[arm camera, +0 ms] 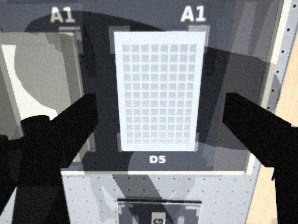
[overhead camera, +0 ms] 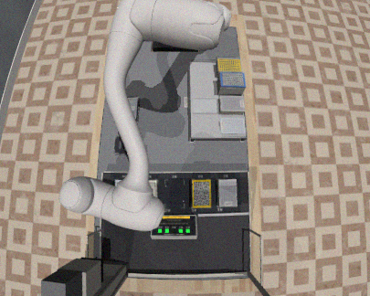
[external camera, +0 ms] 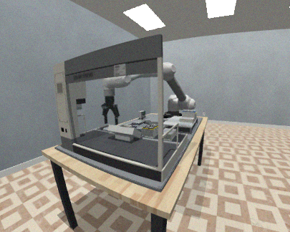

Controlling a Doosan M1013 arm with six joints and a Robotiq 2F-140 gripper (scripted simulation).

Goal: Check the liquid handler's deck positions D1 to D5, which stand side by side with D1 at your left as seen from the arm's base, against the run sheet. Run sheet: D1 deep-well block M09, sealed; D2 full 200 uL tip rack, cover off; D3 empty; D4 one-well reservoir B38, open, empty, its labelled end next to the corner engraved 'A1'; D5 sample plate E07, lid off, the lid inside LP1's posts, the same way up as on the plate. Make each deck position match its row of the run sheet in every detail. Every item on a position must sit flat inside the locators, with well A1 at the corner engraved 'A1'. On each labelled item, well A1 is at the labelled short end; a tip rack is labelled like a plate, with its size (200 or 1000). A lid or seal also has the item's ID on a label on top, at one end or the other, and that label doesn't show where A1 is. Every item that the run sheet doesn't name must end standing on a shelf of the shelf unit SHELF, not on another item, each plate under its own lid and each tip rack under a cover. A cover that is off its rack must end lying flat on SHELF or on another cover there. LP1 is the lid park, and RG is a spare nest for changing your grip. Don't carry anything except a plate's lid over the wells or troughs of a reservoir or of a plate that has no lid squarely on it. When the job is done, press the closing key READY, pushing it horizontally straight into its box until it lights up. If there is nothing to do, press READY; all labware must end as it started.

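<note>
Right now the white well plate is 5 cm below my hand. Also, from my hand: dark nest: 25 cm behind, 1 cm to the right, 11 cm below; then yellow tip rack: 38 cm to the left, 2 cm below; then cream one-well reservoir: 12 cm to the left, 5 cm below.
</note>
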